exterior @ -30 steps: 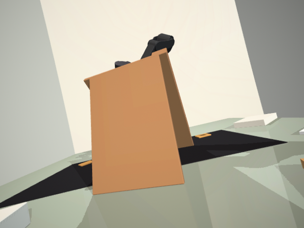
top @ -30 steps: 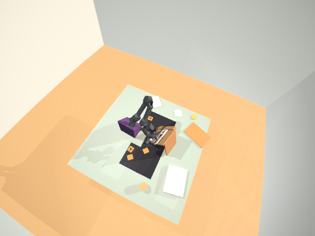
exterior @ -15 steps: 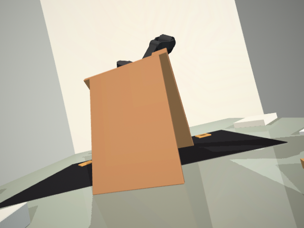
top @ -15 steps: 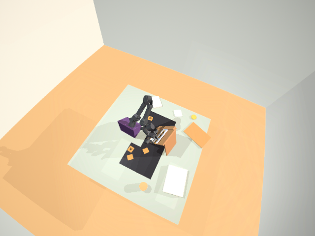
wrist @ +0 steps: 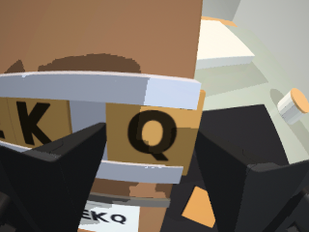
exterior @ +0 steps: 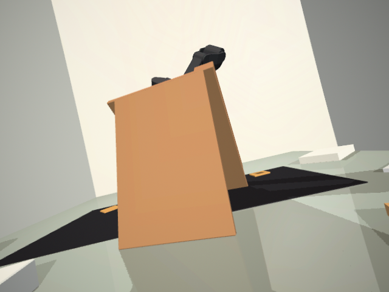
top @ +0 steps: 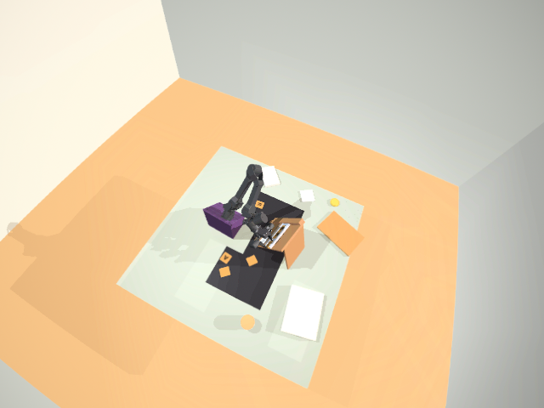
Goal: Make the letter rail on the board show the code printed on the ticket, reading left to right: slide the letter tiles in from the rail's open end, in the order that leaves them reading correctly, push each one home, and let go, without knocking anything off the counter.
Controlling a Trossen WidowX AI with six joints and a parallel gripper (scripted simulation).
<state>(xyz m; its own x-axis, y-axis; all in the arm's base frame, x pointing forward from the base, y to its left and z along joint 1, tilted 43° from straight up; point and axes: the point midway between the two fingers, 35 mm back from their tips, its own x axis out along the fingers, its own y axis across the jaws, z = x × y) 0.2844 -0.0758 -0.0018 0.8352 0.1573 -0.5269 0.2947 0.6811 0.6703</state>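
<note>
Right now the white ticket is 9 cm below my gripper tip, 6 cm to the left of it and 5 cm behind it. From my gripper tip the other things lie so: black mat (18 cm below, 11 cm behind, 5 cm to the left); then white block (33 cm ahead, 28 cm to the right, 16 cm below); then orange tile marked q (right at my gripper tip).
</note>
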